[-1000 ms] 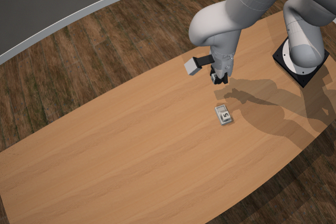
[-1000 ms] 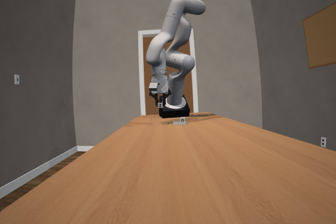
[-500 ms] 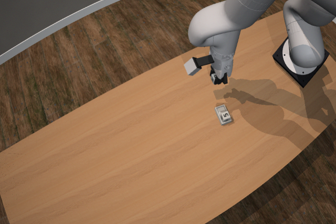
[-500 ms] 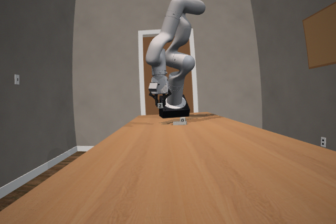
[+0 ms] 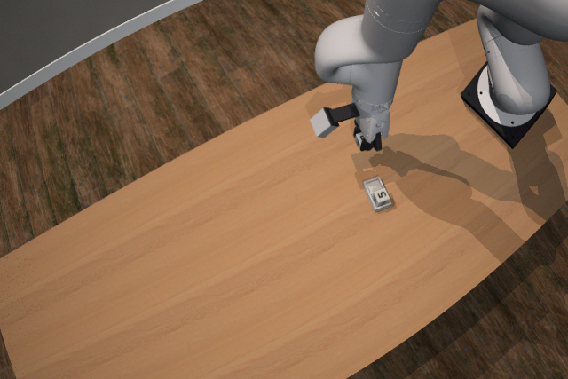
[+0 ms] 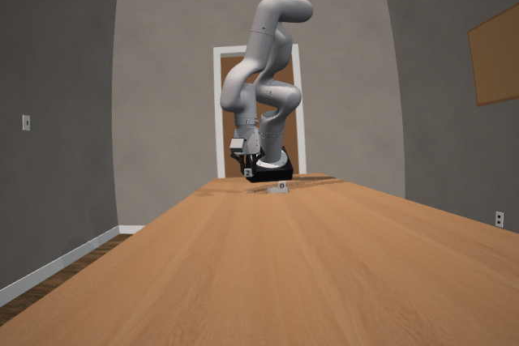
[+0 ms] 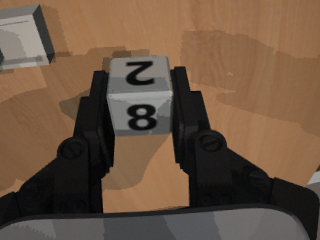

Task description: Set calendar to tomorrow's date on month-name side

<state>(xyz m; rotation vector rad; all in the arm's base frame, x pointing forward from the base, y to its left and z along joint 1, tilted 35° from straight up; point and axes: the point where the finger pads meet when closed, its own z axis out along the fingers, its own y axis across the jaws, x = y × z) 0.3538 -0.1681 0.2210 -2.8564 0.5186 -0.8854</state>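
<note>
Now: the calendar tray 100 mm to the left of my hand, 80 mm below it and 40 mm ahead of it. Round my hand: white digit cube 20 mm below.
</note>
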